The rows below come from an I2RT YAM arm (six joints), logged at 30 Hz.
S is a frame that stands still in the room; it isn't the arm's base.
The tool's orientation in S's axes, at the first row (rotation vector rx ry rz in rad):
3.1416 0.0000 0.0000
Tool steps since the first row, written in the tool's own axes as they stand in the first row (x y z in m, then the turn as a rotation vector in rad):
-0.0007 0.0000 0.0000 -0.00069 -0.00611 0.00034
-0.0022 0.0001 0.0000 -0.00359 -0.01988 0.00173
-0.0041 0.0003 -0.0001 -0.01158 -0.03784 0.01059
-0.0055 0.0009 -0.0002 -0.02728 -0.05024 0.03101
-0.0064 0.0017 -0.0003 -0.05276 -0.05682 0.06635
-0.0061 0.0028 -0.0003 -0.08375 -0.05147 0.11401
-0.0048 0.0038 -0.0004 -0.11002 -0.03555 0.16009
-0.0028 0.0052 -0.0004 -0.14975 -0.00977 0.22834
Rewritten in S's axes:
-0.0007 0.0000 0.0000 -0.00069 0.00611 -0.00034
-0.0022 -0.0001 0.0000 -0.00359 0.01988 -0.00173
-0.0041 -0.0003 0.0001 -0.01158 0.03784 -0.01059
-0.0055 -0.0009 0.0002 -0.02728 0.05024 -0.03101
-0.0064 -0.0017 0.0003 -0.05276 0.05682 -0.06635
-0.0061 -0.0028 0.0003 -0.08375 0.05147 -0.11401
-0.0048 -0.0038 0.0004 -0.11002 0.03555 -0.16009
-0.0028 -0.0052 0.0004 -0.14975 0.00977 -0.22834

